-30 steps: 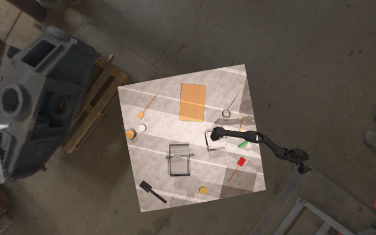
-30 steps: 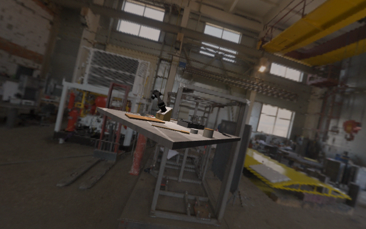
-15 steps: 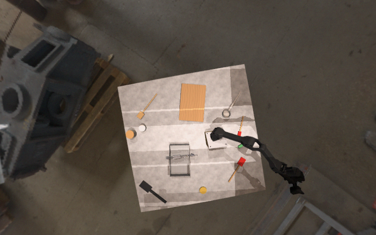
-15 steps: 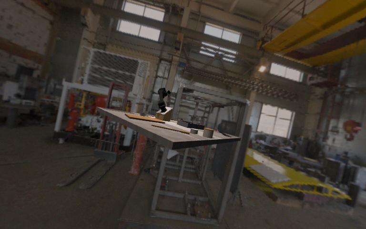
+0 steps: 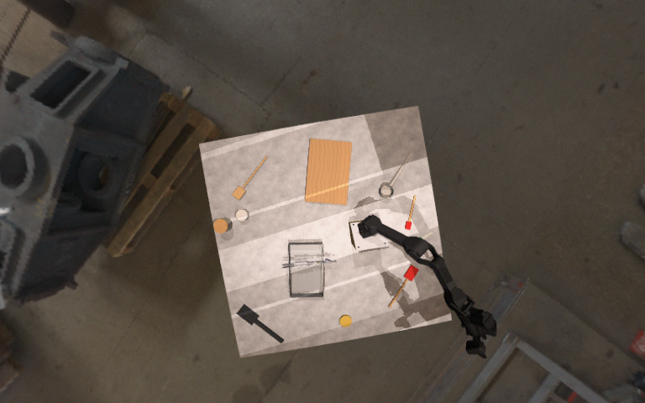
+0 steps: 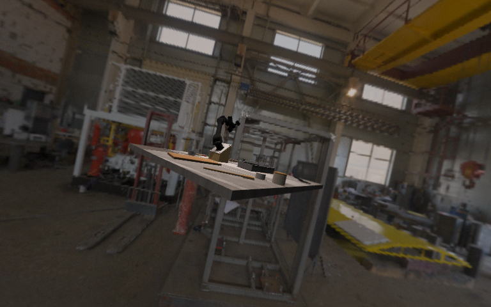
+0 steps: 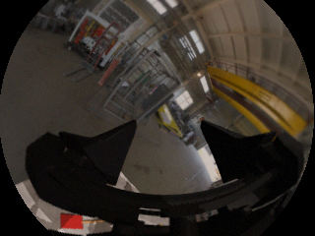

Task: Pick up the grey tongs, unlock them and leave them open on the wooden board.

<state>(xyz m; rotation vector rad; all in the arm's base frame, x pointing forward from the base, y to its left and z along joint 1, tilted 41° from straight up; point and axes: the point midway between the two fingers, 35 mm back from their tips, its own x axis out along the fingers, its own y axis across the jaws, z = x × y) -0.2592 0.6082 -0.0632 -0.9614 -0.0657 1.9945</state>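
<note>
My gripper tip is now 68 cm short of the roasting tin, 40 cm to the left of it and 41 cm above it. Also, from my gripper tip: yellow mark: 60 cm ahead, 43 cm to the right, 37 cm below; then yellow disc: 54 cm ahead, 3 cm to the right, 43 cm below; then green tool: 1 cm behind, 38 cm to the right, 43 cm below.
</note>
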